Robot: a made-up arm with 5 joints.
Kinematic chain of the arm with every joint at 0, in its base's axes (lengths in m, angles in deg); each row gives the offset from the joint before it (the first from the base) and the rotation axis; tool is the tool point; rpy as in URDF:
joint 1: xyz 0 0 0.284 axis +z
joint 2: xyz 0 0 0 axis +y
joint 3: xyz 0.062 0 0.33 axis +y
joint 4: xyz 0.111 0 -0.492 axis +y
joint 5: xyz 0.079 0 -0.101 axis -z
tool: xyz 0 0 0 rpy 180 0 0
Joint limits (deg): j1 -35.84..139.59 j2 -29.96..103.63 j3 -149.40..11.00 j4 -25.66..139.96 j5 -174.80..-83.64
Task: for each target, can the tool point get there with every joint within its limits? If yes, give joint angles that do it. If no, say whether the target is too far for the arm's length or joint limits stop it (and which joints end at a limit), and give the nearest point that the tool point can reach.
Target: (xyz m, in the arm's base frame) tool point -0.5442 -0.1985 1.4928
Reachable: no: too far | nearest point -0.2845 -0.1038 1.1889 | short by 0.411 m
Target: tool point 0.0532 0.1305 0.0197
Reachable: yes | joints 67.82 25.65 -20.41 107.02 -148.85
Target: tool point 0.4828 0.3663 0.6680
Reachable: yes | joints 37.19 -14.82 -67.64 28.85 -117.09
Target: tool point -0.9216 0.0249 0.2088
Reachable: no: joint limits stop it (at a limit: joint 1) | nearest point -0.5466 0.4654 0.2088 | short by 0.578 m
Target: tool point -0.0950 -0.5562 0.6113
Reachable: no: joint limits stop it (at a limit: joint 2, joint 3) | nearest point -0.0471 -0.2760 0.3388 | short by 0.394 m
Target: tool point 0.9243 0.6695 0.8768
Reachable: no: too far | nearest point 0.6948 0.5033 0.7296 | short by 0.319 m
